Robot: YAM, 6 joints.
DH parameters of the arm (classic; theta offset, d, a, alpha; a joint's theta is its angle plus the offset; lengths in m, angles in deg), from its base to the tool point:
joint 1: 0 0.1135 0.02 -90
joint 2: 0 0 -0.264 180
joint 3: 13.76 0 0.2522 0
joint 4: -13.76 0 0.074 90
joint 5: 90 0 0 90
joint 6: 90 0.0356 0 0
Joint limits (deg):
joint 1: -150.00..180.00
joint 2: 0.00..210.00
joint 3: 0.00..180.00
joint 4: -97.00..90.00
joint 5: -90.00..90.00
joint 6: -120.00..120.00
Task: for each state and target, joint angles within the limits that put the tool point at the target. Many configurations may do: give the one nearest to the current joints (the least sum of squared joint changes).
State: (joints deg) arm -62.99 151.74 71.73 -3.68 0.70 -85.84
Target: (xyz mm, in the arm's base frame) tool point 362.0 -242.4 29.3
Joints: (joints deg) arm -33.95 134.22 75.96 -3.61 -1.73 -85.84
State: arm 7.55 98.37 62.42 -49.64 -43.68 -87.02
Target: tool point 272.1 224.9 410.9
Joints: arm 35.49 91.52 96.70 -34.38 -44.95 -87.02
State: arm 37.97 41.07 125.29 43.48 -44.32 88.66
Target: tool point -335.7 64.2 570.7
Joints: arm -6.38 34.39 126.93 45.02 -48.07 88.66
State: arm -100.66 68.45 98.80 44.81 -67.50 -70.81
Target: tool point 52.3 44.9 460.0
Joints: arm -108.63 16.58 52.65 45.87 -81.56 -70.81
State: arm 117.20 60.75 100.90 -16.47 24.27 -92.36
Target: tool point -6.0 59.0 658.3
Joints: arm 111.21 61.60 116.93 -8.71 26.26 -92.36
